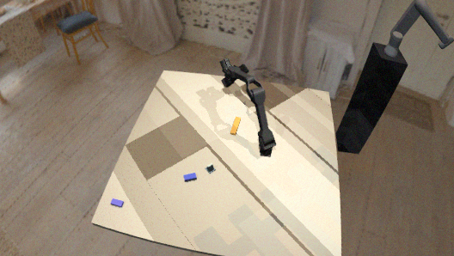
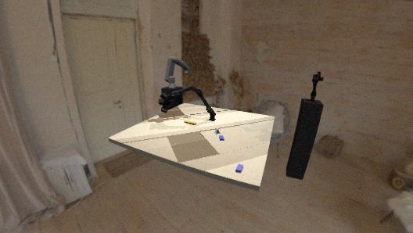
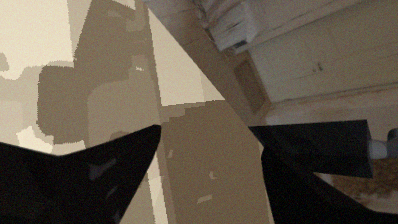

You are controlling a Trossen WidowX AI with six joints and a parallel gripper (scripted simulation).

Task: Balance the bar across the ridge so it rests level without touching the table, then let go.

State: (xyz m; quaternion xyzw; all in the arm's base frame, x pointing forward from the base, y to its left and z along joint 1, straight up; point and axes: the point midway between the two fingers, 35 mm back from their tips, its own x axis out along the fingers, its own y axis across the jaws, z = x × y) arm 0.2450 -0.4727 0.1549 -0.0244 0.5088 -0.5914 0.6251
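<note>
The orange bar is 34 cm to the left of my gripper tip, 13 cm below it and 3 cm behind it. The rest, counted from my gripper tip: blue block (75 cm to the left, 15 cm ahead, 13 cm below).
</note>
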